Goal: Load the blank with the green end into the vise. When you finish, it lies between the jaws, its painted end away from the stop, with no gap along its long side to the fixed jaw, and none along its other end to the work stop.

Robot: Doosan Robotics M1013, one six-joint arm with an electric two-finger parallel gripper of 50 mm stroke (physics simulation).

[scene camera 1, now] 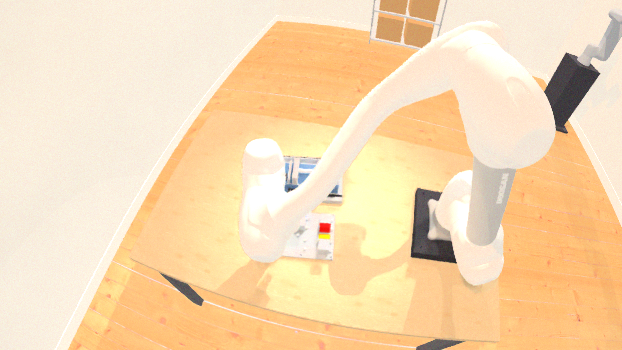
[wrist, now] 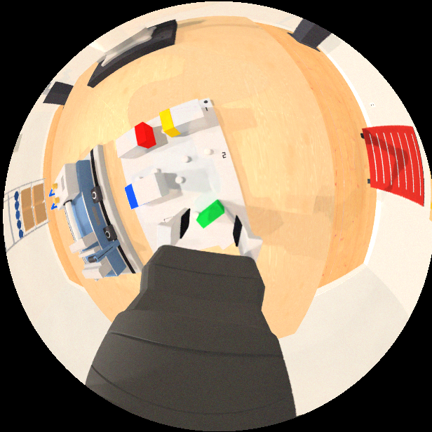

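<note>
The blank with the green end [wrist: 210,213] lies on the white pegged plate [wrist: 227,172] [scene camera 1: 309,250]. Its green end shows between and slightly ahead of the fingertips, turned at an angle to them; its pale body is hard to make out. My gripper [wrist: 211,220] is open, with a black pad on each side of the blank. In scene camera 1 the arm hides the gripper and this blank. The blue vise [wrist: 86,180] [scene camera 1: 304,181] with pale jaws stands beside the plate, at the left in the wrist view. I cannot tell its fixed jaw or work stop clearly.
Blanks with a red end [wrist: 145,135] [scene camera 1: 324,227], a yellow end [wrist: 170,123] [scene camera 1: 324,237] and a blue end [wrist: 131,196] are on the plate, among short pegs. The black robot base plate [scene camera 1: 422,225] stands to the right in scene camera 1.
</note>
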